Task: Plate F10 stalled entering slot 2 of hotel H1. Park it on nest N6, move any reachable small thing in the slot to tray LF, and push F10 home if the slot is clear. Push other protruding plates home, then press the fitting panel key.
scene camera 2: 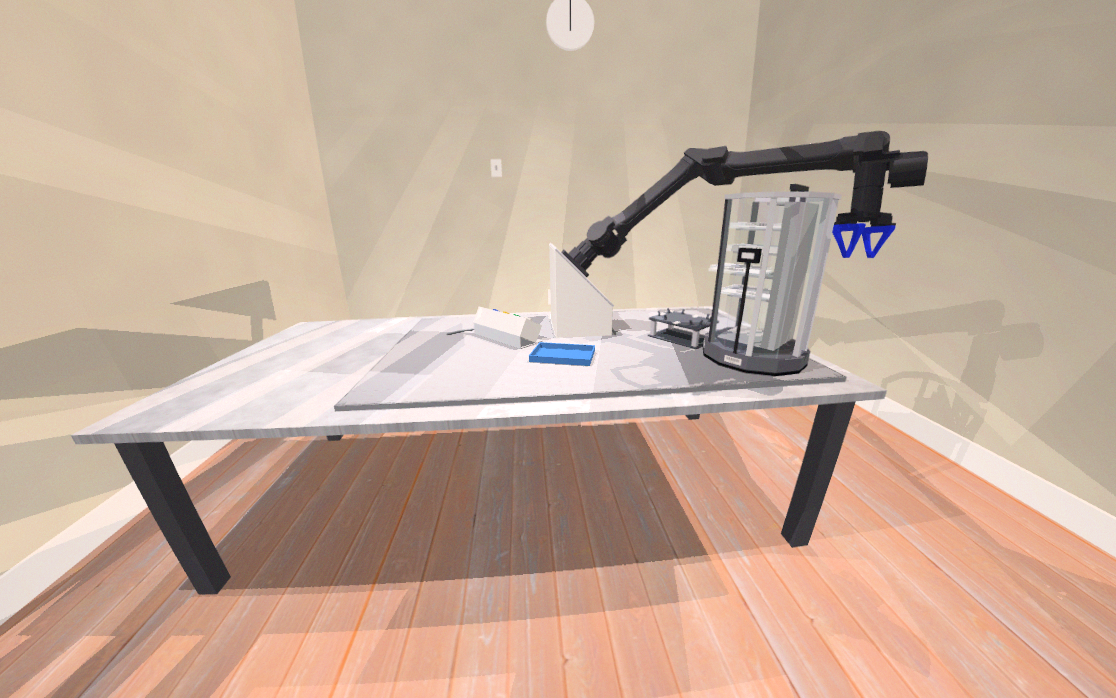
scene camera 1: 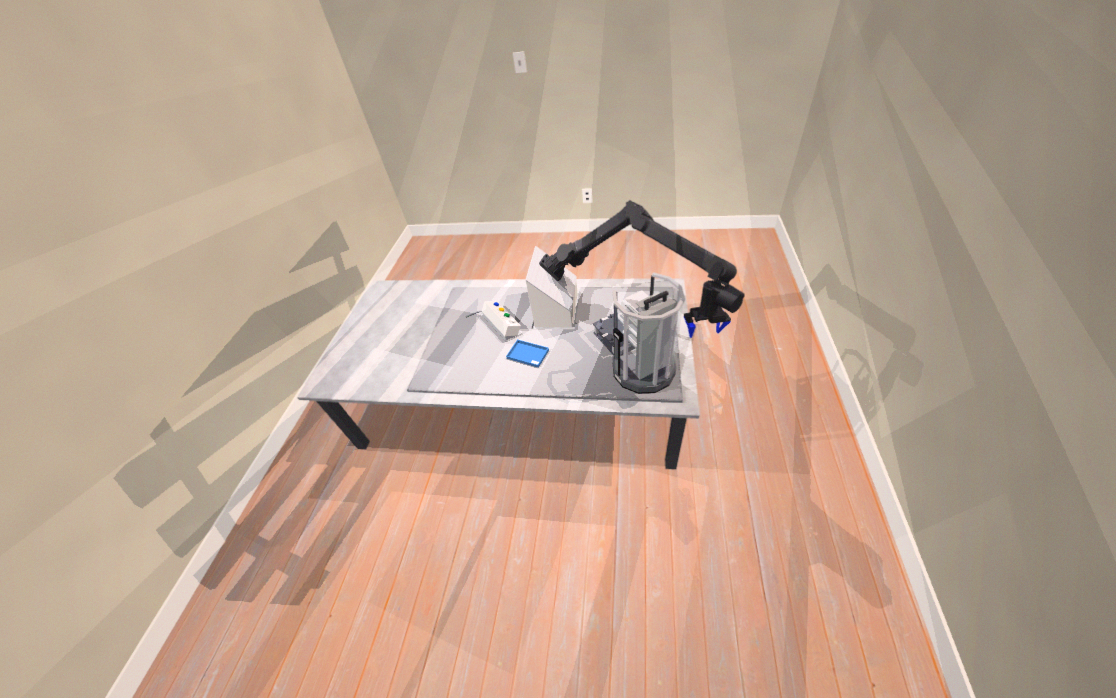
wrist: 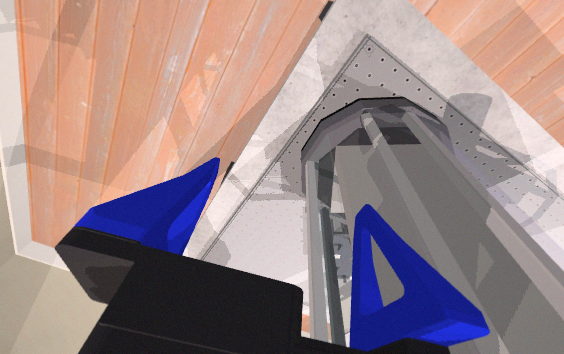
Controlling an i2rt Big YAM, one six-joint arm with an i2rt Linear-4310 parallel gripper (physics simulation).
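Places are measured from the arm's base along level axes (x right, y ahead, z up), in centimetres.
Pixels of known places: gripper, fingertip midpoint: [scene camera 2: 858, 257] [scene camera 1: 703, 334] [wrist: 292, 188]; arm's base, origin of the base link: [scene camera 2: 573, 265] [scene camera 1: 551, 268].
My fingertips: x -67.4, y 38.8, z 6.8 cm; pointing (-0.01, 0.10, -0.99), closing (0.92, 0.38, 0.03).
For each thing: its top centre in the pictures, then the offset to it from my fingertips. "spot": a spot on its surface instead. Level surfaces: height alone.
- hotel, middle of its top: [scene camera 2: 779, 186] [scene camera 1: 647, 290] dy -2.6, dx +20.4, dz +15.5 cm
- dark nest platform, middle of its top: [wrist: 360, 265] [scene camera 2: 684, 313] [scene camera 1: 614, 325] dy -17.9, dx +34.6, dz -18.3 cm
- blue tray, middle of its top: [scene camera 2: 563, 350] [scene camera 1: 527, 351] dy -2.2, dx +69.8, dz -24.1 cm
- key panel, middle of its top: [scene camera 2: 505, 310] [scene camera 1: 498, 311] dy -18.1, dx +87.6, dz -17.5 cm
- black post with a small sign, surface spot: [scene camera 2: 748, 255] spot: dy +6.2, dx +29.4, dz +0.8 cm
- perforated board, its level: dz -25.9 cm
My gripper [scene camera 1: 706, 332] [scene camera 2: 859, 255] [wrist: 292, 188] is open and empty, fingers down, beside the hotel's upper part, right of it in both scene views. The hotel [scene camera 1: 650, 345] [scene camera 2: 757, 360] [wrist: 425, 190] is a round cage with a grey panel facing the gripper. White plates [scene camera 2: 736, 269] lie in its slots on the left side, some protruding; their labels and any small thing in the slot cannot be made out. A dark nest platform [scene camera 1: 604, 330] [scene camera 2: 681, 319] stands left of the hotel. A blue tray [scene camera 1: 526, 353] [scene camera 2: 562, 360] and the key panel [scene camera 1: 511, 330] [scene camera 2: 502, 329] are farther left.
The arm's white wedge-shaped mount [scene camera 1: 547, 304] [scene camera 2: 576, 304] stands behind the tray. A black post with a small sign [scene camera 2: 748, 255] stands at the hotel's front. The arm passes above and behind the hotel. The perforated board [scene camera 1: 460, 378] [scene camera 2: 395, 395] [wrist: 367, 55] lies under these things.
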